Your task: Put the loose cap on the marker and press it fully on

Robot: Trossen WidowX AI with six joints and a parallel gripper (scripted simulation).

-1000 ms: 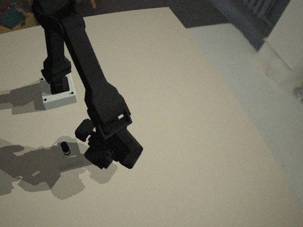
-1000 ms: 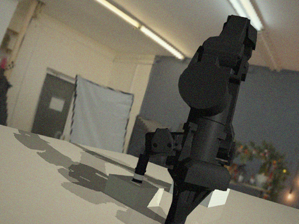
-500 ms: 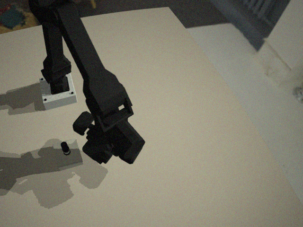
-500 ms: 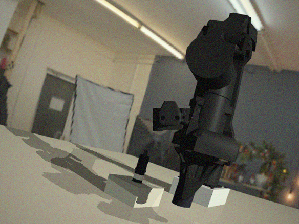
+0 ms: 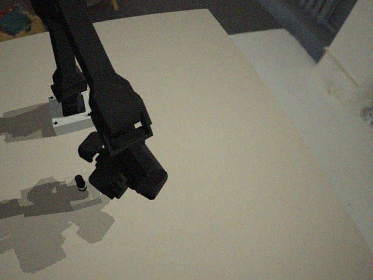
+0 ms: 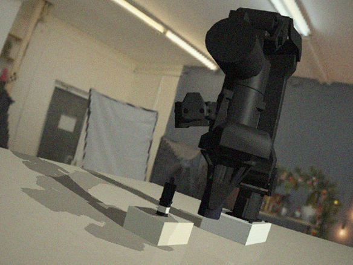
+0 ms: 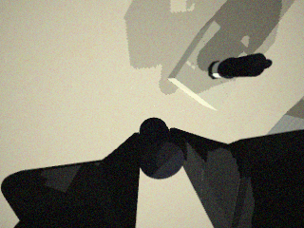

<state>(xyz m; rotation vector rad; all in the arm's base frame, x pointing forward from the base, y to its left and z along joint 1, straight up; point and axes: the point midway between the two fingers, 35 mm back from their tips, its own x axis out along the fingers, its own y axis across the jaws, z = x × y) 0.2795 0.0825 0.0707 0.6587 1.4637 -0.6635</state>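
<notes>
My gripper tip is 100 mm to the left of the holder block, 60 mm above it and 30 mm past it. Also, from my gripper tip: marker cap 10 mm above.
</notes>
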